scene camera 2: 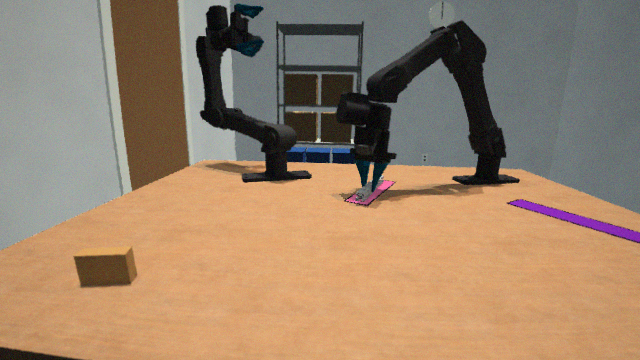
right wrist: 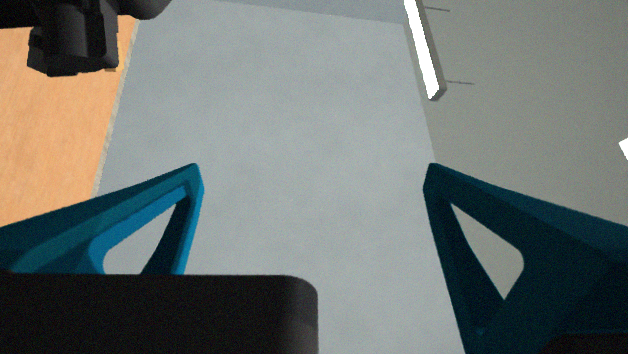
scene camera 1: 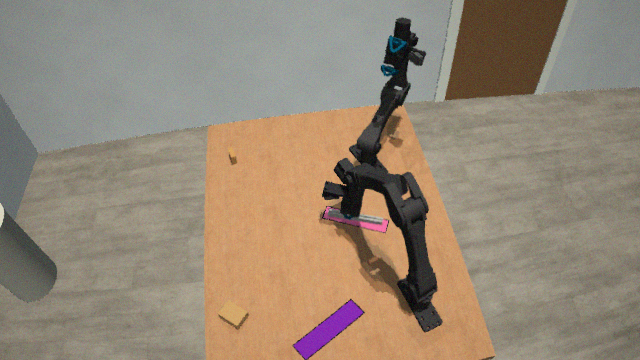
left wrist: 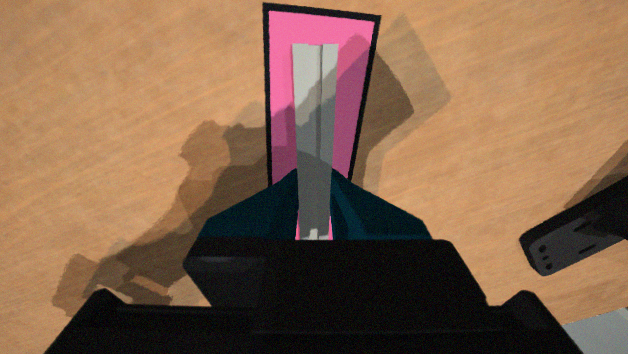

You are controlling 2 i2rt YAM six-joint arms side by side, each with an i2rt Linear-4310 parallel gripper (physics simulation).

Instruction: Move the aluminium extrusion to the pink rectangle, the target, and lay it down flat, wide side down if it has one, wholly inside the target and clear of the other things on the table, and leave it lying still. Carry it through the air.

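Pixels of known places: left gripper, between the fingertips: [scene camera 2: 368, 190] [scene camera 1: 348, 216] [left wrist: 314, 176]; right gripper, between the fingertips: [scene camera 2: 262, 24] [right wrist: 313, 176] [scene camera 1: 388, 64]; left arm's base, origin of its link: [scene camera 2: 485, 180] [scene camera 1: 419, 303]; right arm's base, origin of its link: [scene camera 2: 276, 177] [scene camera 1: 368, 161].
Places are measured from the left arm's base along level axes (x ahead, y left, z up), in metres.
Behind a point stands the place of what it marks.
The aluminium extrusion [scene camera 1: 372, 219] {x 0.001, y -0.352, z 0.020 m} [scene camera 2: 362, 193] {x 0.132, y -0.446, z 0.020 m} [left wrist: 315, 120] {x 0.102, y -0.431, z 0.014 m} is a long grey grooved bar. It is level and lined up lengthwise over the pink rectangle [scene camera 1: 376, 228] {x -0.001, y -0.322, z 0.001 m} [scene camera 2: 384, 188] {x 0.038, y -0.351, z 0.001 m} [left wrist: 322, 27] {x 0.135, y -0.460, z 0.001 m}, with pink showing past its far end and on both sides in the left wrist view. I cannot tell whether it touches the table or hangs just above it. My left gripper [scene camera 1: 348, 216] {x 0.071, y -0.409, z 0.007 m} [scene camera 2: 368, 188] {x 0.071, y -0.409, z 0.007 m} [left wrist: 314, 176] {x 0.071, y -0.409, z 0.007 m} points down and is shut on the extrusion near its middle; the gripper body hides its near end in the left wrist view. My right gripper [scene camera 1: 393, 57] {x -0.190, y -0.656, z 0.438 m} [scene camera 2: 256, 27] {x -0.190, y -0.656, z 0.438 m} [right wrist: 313, 176] {x -0.190, y -0.656, z 0.438 m} is open and empty, raised high.
A purple rectangle [scene camera 1: 328, 329] {x 0.306, y -0.039, z 0.001 m} [scene camera 2: 580, 220] {x 0.322, y -0.035, z 0.001 m} lies on the table, at the bottom in scene camera 1. A tan block [scene camera 1: 233, 314] {x 0.569, y -0.187, z 0.030 m} lies to its left. A smaller tan block [scene camera 1: 232, 156] {x 0.386, y -0.837, z 0.040 m} [scene camera 2: 105, 267] {x 0.393, y -0.858, z 0.023 m} stands at upper left in scene camera 1. The right arm's base stands behind the left gripper.
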